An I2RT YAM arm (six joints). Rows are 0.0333 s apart.
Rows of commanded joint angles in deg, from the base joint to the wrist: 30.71, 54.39, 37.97, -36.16, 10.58, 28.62; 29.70, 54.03, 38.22, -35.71, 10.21, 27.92; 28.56, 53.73, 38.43, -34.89, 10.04, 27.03; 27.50, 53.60, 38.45, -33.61, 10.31, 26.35; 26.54, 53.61, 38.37, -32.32, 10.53, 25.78; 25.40, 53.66, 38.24, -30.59, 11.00, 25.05; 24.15, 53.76, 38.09, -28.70, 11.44, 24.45; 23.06, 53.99, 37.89, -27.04, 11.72, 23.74; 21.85, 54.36, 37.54, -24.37, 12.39, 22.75; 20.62, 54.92, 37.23, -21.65, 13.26, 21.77; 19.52, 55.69, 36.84, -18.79, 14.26, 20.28; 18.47, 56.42, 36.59, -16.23, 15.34, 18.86; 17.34, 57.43, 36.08, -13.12, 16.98, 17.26; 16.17, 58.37, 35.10, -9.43, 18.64, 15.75; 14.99, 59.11, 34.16, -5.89, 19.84, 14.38
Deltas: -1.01, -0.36, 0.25, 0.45, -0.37, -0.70; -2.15, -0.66, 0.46, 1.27, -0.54, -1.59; -3.21, -0.79, 0.48, 2.55, -0.27, -2.27; -4.17, -0.78, 0.40, 3.84, -0.05, -2.84; -5.31, -0.73, 0.27, 5.57, 0.42, -3.57; -6.56, -0.63, 0.12, 7.46, 0.86, -4.17; -7.65, -0.40, -0.08, 9.12, 1.14, -4.88; -8.86, -0.03, -0.43, 11.79, 1.81, -5.87; -10.09, 0.53, -0.74, 14.51, 2.68, -6.85; -11.19, 1.30, -1.13, 17.37, 3.68, -8.34; -12.24, 2.03, -1.38, 19.93, 4.76, -9.76; -13.37, 3.04, -1.89, 23.04, 6.40, -11.36; -14.54, 3.98, -2.87, 26.73, 8.06, -12.87; -15.72, 4.72, -3.81, 30.27, 9.26, -14.24
